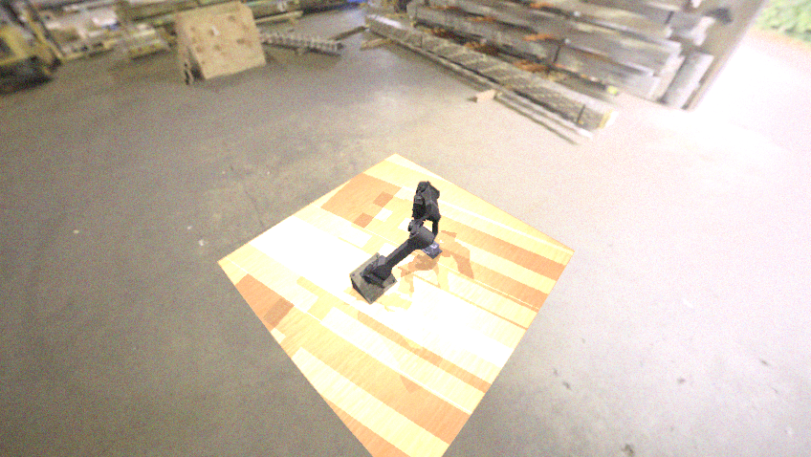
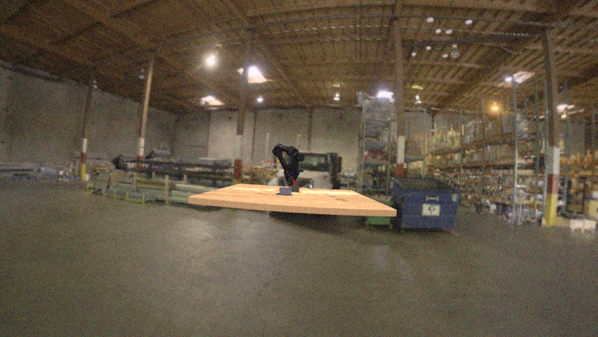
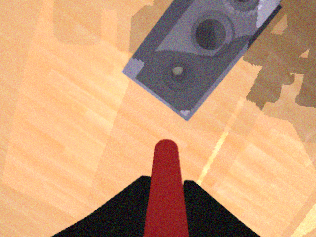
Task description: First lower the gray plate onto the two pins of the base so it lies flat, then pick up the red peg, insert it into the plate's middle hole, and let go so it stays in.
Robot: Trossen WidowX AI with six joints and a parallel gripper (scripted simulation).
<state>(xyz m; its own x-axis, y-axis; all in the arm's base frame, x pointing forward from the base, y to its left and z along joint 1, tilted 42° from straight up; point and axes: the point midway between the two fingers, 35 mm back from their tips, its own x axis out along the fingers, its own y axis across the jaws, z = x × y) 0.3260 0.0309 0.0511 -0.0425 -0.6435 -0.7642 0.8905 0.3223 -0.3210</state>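
My gripper tip is now 70 mm to the left of the gray plate, 70 mm above it and 10 mm short of it. From my gripper tip the other things lie so: red peg right at my gripper tip.
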